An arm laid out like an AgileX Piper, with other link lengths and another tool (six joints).
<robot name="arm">
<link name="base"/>
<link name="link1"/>
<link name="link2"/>
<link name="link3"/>
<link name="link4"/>
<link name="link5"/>
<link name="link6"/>
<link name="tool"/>
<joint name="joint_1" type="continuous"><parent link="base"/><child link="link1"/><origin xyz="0 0 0.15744"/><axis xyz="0 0 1"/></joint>
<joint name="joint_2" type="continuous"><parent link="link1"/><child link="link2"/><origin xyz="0 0 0" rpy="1.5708 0 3.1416"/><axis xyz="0 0 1"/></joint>
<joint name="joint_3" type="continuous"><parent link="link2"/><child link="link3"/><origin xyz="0.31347 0.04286 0"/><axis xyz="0 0 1"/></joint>
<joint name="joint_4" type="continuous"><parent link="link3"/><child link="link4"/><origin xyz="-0.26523 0.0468 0" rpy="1.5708 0 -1.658"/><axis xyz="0 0 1"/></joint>
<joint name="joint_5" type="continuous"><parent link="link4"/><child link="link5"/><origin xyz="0 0 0" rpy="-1.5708 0 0"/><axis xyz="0 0 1"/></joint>
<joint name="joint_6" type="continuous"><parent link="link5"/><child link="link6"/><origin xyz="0 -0.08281 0" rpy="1.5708 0 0"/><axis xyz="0 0 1"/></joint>
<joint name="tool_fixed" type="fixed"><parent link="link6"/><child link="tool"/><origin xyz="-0.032 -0.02 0.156" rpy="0 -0.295 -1.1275"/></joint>
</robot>
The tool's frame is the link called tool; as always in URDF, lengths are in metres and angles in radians. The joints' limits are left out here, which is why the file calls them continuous.
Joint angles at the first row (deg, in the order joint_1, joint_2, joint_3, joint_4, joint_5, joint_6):
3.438 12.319 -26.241 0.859 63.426 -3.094
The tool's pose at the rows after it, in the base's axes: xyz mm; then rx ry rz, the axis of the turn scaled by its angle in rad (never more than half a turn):
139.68 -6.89 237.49 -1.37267 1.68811 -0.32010
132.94 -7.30 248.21 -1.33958 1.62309 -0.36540
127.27 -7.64 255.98 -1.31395 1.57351 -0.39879
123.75 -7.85 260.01 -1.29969 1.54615 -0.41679
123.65 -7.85 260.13 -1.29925 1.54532 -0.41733
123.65 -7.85 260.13 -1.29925 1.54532 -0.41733
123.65 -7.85 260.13 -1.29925 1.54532 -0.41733
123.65 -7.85 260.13 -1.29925 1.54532 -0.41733
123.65 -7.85 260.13 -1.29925 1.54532 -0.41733
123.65 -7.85 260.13 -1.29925 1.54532 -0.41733
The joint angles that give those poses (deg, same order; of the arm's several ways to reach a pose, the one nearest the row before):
3.435 9.741 -26.241 0.862 63.483 -3.097
3.439 5.214 -26.241 0.859 63.483 -3.093
3.438 1.777 -26.241 0.859 63.483 -3.094
3.438 -0.172 -26.242 0.859 63.542 -3.093
3.435 -0.229 -26.242 0.862 63.541 -3.097
3.435 -0.229 -26.242 0.862 63.541 -3.097
3.435 -0.229 -26.242 0.862 63.541 -3.097
3.435 -0.229 -26.242 0.862 63.541 -3.097
3.435 -0.229 -26.242 0.862 63.541 -3.097
3.435 -0.229 -26.242 0.862 63.541 -3.097

